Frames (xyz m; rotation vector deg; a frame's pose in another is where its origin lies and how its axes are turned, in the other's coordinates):
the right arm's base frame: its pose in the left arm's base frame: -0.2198 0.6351 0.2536 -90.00 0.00 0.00
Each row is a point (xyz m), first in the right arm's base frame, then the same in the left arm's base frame.
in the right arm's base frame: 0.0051 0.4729 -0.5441
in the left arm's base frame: -0.2147 0.0910 -0.2193
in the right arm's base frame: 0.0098 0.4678 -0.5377
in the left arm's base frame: -0.2100 0.0974 -0.2142
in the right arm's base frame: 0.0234 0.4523 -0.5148
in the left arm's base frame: -0.1964 0.1203 -0.1987
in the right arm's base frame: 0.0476 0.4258 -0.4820
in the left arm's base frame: -0.1722 0.1531 -0.1722
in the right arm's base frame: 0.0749 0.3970 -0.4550
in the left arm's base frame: -0.1449 0.1801 -0.1434
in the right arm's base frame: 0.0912 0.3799 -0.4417
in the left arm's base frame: -0.1286 0.1934 -0.1263
